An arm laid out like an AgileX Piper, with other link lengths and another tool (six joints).
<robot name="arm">
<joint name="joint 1" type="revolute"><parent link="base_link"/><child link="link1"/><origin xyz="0 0 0.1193" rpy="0 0 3.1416"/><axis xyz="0 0 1"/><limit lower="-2.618" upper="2.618"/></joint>
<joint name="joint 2" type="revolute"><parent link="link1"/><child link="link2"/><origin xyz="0 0 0" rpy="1.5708 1.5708 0"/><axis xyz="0 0 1"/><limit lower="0" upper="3.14"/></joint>
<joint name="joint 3" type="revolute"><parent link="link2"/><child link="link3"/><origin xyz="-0.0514 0.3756 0" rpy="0 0 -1.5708"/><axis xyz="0 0 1"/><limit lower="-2.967" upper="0"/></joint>
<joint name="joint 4" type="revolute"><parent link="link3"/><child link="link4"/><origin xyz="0.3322 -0.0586 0" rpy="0.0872 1.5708 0"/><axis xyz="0 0 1"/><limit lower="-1.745" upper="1.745"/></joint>
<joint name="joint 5" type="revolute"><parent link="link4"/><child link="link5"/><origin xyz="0 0 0" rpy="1.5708 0 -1.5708"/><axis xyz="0 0 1"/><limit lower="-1.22" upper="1.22"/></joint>
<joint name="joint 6" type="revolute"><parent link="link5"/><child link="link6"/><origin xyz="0 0.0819 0" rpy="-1.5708 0 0"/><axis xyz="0 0 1"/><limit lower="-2.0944" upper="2.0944"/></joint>
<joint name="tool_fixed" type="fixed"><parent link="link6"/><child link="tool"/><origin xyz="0.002 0.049 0.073" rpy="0.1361 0 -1.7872"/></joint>
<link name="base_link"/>
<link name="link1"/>
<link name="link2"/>
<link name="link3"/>
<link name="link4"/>
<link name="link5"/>
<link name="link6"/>
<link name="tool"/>
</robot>
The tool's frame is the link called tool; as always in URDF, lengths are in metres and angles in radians.
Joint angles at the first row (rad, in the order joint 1, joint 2, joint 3, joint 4, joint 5, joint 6):
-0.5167 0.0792 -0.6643 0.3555 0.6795 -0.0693
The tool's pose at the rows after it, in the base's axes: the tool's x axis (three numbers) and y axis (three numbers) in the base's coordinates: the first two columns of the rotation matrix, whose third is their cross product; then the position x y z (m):
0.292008, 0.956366, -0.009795, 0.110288, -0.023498, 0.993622, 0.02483, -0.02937, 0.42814
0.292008, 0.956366, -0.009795, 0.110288, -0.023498, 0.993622, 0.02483, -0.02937, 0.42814
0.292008, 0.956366, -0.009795, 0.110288, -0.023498, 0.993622, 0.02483, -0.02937, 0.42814
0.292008, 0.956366, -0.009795, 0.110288, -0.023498, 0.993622, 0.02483, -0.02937, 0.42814
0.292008, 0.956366, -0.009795, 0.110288, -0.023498, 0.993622, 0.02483, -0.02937, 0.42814
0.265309, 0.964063, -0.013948, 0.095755, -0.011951, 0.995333, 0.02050, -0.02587, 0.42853
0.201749, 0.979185, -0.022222, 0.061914, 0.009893, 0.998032, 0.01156, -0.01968, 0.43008
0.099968, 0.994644, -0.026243, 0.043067, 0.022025, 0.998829, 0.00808, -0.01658, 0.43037
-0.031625, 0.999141, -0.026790, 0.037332, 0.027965, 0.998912, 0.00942, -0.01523, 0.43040
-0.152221, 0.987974, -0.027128, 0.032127, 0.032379, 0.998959, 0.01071, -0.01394, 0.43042
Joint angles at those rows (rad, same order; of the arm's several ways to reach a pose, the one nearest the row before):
-0.5167 0.0792 -0.6643 0.3555 0.6795 -0.0693
-0.5167 0.0792 -0.6643 0.3555 0.6795 -0.0693
-0.5167 0.0792 -0.6643 0.3555 0.6795 -0.0693
-0.5167 0.0792 -0.6643 0.3555 0.6795 -0.0693
-0.5167 0.0792 -0.6643 0.3555 0.6795 -0.0693
-0.4891 0.0603 -0.6643 0.3555 0.6811 -0.0693
-0.4231 0.0241 -0.6660 0.3556 0.6811 -0.0693
-0.3197 0.0057 -0.6660 0.3555 0.6811 -0.0693
-0.1878 0.0031 -0.6660 0.3555 0.6811 -0.0693
-0.0665 0.0016 -0.6660 0.3556 0.6811 -0.0693

